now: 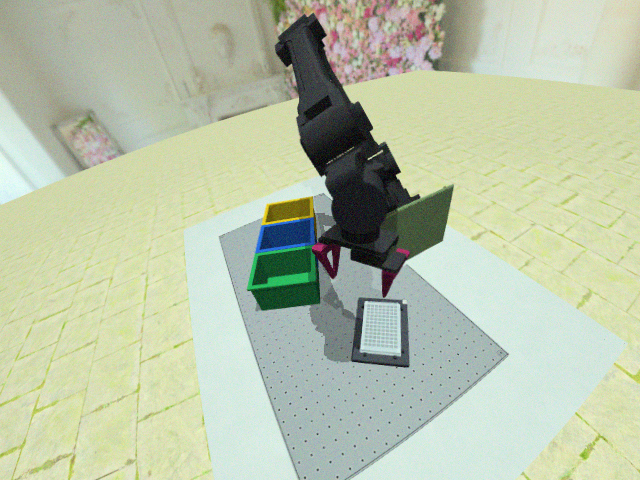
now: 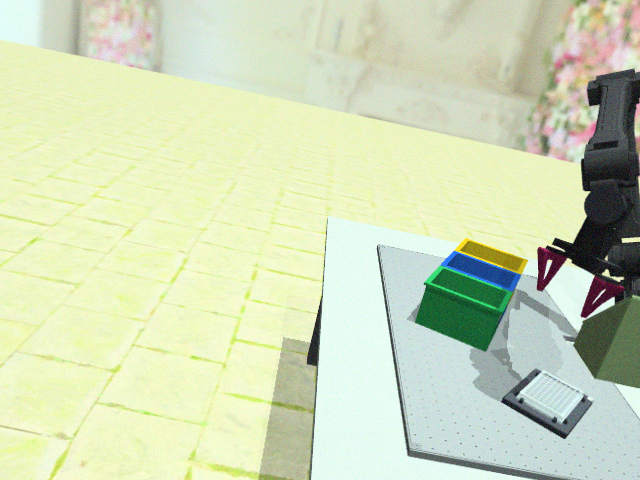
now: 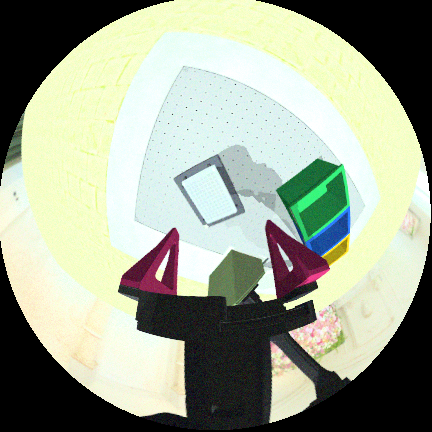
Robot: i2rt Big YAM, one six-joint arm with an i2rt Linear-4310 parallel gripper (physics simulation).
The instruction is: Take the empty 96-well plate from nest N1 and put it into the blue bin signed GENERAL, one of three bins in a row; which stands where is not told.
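Frame: origin at the arm's base, x ahead, y left, z up, level; centimetres.
Seen in the pictures: gripper, fingertip midpoint: (image 1: 358, 285) (image 2: 560, 303) (image 3: 221, 227); arm's base, link origin: (image 1: 399, 209) (image 2: 636, 317) (image 3: 241, 294).
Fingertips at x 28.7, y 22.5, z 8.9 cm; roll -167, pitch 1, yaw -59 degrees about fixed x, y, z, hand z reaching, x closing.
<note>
Offsets run from my fingertips to a thing's middle. "*": to the spot under its first point.
The white 96-well plate @[dx -4.9, dy +0.3, dz -18.2 cm] (image 1: 381, 328) (image 2: 552, 395) (image 3: 211, 194) lies flat in the dark nest @[dx -4.9, dy +0.3, dz -19.0 cm] (image 1: 380, 360) (image 2: 537, 414) (image 3: 234, 217) on the perforated board. The blue bin @[dx +3.3, dy -34.9, dz -15.1 cm] (image 1: 287, 236) (image 2: 483, 269) (image 3: 327, 234) stands in the middle of the row, between the green bin and the yellow bin. No sign is readable on it. My gripper (image 1: 359, 287) (image 2: 560, 303) (image 3: 221, 227), with two magenta fingers, is open and empty. It hangs above the board, higher than the plate and apart from it, on the side toward the arm.
The green bin (image 1: 289, 297) (image 2: 457, 317) (image 3: 312, 182) is the row's end nearest the nest; the yellow bin @[* dx -3.1, dy -52.1, dz -13.7 cm] (image 1: 288, 210) (image 2: 492, 254) (image 3: 338, 252) is at the far end. An olive-green panel (image 1: 426, 224) (image 2: 615, 343) (image 3: 235, 280) stands upright beside the board, close to the gripper.
</note>
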